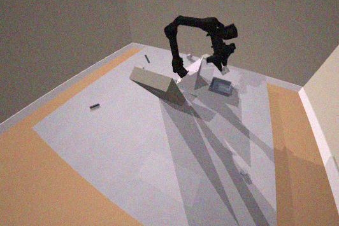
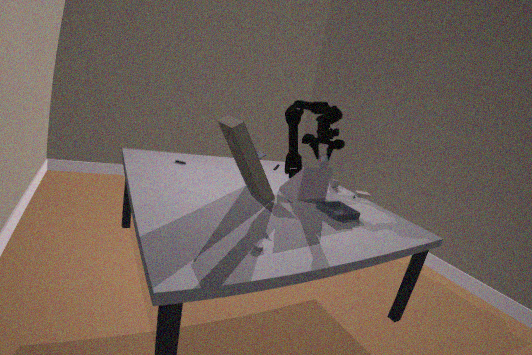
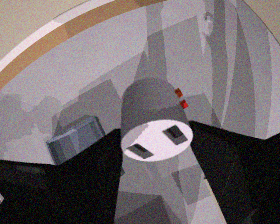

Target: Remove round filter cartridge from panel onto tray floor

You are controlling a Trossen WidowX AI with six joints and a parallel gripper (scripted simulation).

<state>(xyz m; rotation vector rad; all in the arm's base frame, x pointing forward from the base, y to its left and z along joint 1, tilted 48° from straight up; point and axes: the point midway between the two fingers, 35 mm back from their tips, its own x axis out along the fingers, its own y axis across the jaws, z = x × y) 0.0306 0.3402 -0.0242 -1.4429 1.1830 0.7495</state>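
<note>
Right now my gripper tip is 240 mm above the blue-grey tray, 160 mm past it and 10 mm to the right of it. The rest, counted from my gripper tip: round filter cartridge: right at my gripper tip; beige service panel: 260 mm ahead, 240 mm to the right, 70 mm below; small dark bar: 640 mm to the right, 480 mm ahead, 250 mm below.
</note>
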